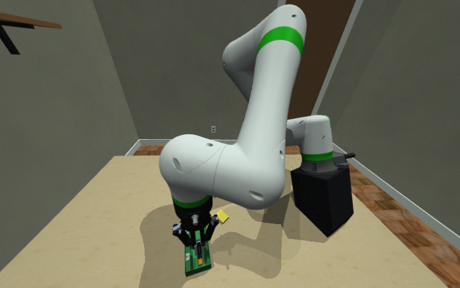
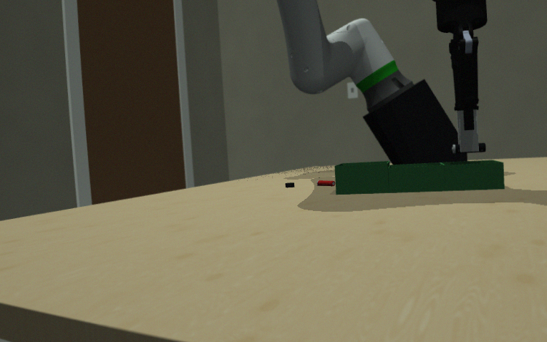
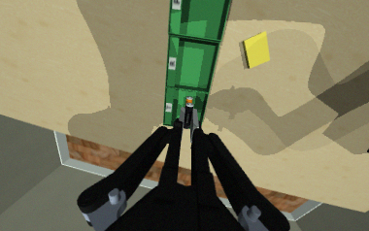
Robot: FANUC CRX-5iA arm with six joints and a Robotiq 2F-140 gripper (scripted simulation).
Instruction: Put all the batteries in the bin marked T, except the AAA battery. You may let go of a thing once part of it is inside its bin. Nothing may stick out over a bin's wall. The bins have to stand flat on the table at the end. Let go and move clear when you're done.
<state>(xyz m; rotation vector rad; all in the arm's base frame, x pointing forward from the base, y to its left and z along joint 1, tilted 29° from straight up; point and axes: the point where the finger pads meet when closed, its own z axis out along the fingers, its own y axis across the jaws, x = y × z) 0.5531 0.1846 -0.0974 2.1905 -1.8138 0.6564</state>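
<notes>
My hand is 30 mm above the black battery. Round my hand: flat yellow block (90 mm behind, 140 mm to the right, 80 mm below); green three-compartment bin row (20 mm ahead, 80 mm to the right, 70 mm below); orange battery (80 mm below).
</notes>
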